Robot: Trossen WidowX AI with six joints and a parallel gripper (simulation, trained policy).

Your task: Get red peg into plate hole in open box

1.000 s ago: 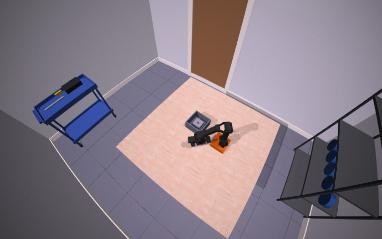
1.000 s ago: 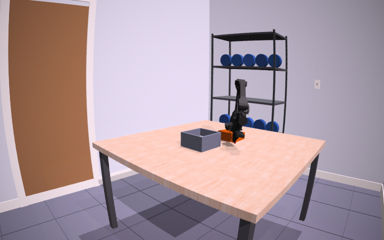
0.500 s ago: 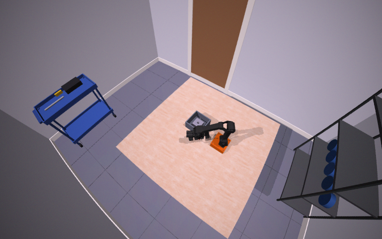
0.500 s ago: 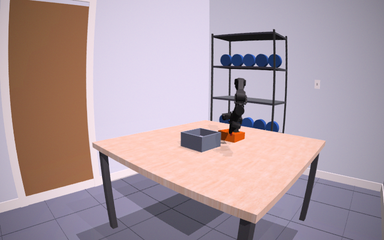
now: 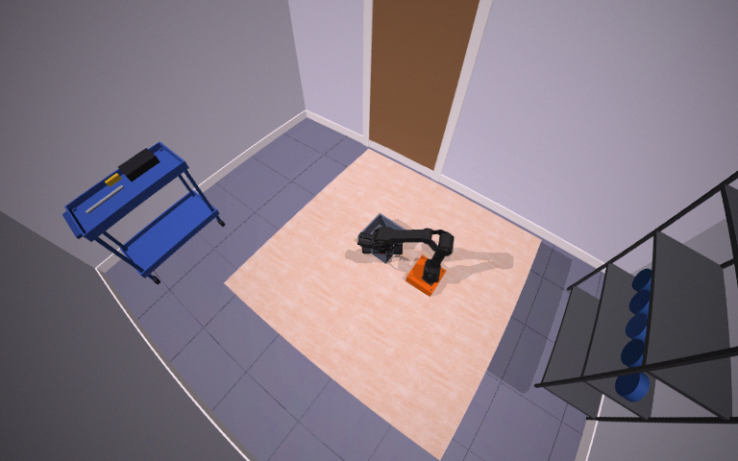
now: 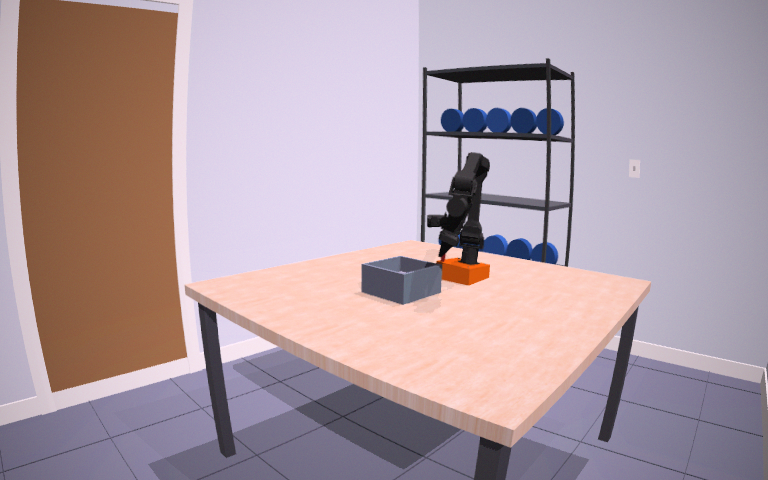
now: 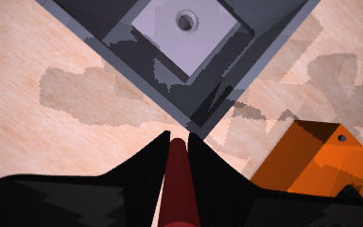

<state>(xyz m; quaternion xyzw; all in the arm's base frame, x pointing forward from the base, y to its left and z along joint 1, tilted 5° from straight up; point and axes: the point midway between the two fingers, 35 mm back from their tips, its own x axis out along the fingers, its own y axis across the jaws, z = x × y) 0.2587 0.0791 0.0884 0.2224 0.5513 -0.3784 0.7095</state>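
Right now my gripper tip is 7 cm short of the pale plate, 10 cm to the left of it and 9 cm above it. The rest, counted from my gripper tip: red peg (1 cm behind, 1 cm to the left, 2 cm above); then grey box (7 cm ahead, 10 cm to the right, 10 cm below).
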